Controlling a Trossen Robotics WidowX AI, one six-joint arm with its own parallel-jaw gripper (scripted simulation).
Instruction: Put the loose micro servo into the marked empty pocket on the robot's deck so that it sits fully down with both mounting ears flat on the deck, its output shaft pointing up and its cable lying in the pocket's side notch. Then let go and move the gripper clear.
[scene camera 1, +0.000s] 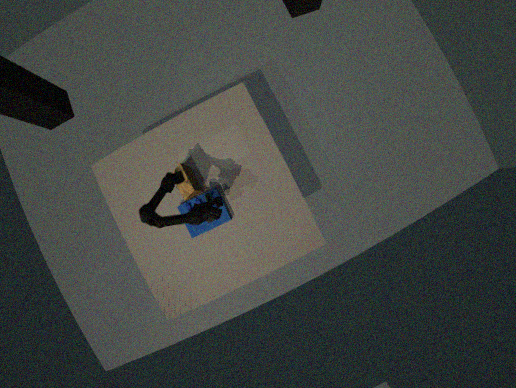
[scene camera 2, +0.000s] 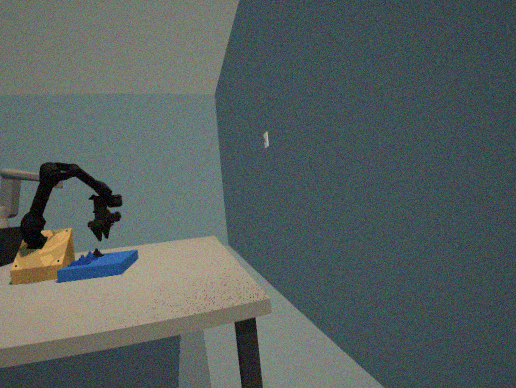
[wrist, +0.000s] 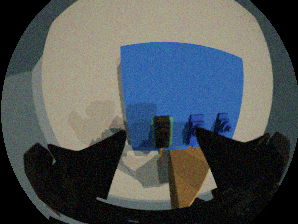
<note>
The gripper (wrist: 161, 132) is open, holding nothing. Further things: a blue robot deck (wrist: 171, 79).
</note>
